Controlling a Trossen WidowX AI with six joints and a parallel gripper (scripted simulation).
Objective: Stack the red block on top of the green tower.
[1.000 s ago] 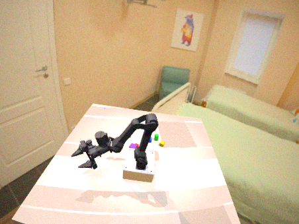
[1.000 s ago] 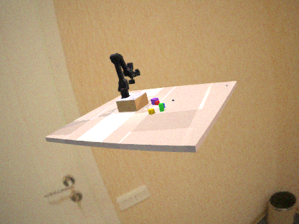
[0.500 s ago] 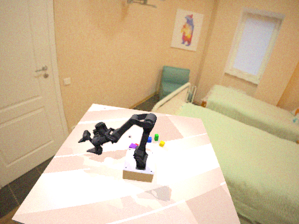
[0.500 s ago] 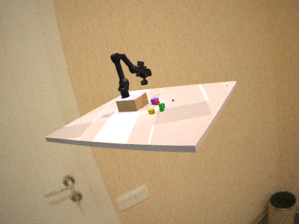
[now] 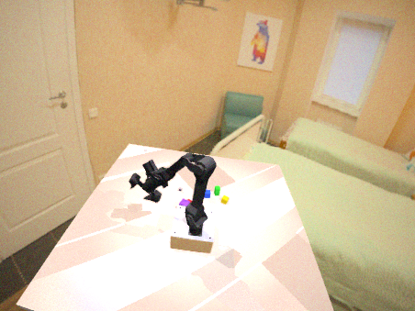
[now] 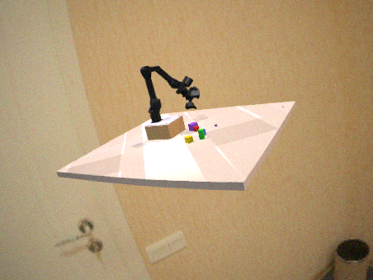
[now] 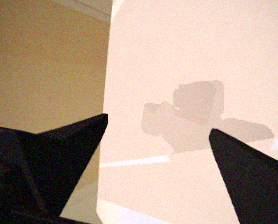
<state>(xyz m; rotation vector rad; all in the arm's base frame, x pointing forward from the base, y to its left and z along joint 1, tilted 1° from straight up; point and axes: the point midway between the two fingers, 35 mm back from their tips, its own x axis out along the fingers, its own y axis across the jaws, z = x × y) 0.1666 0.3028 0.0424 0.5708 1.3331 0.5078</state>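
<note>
The red block lies 100 mm ahead of my gripper tip, 280 mm to the right of it and 110 mm below it. The rest, counted from my gripper tip: blue block 190 mm ahead, 390 mm to the right, 110 mm below; then dark block 210 mm ahead, 210 mm to the right, 120 mm below; then purple block 60 mm ahead, 250 mm to the right, 100 mm below.
</note>
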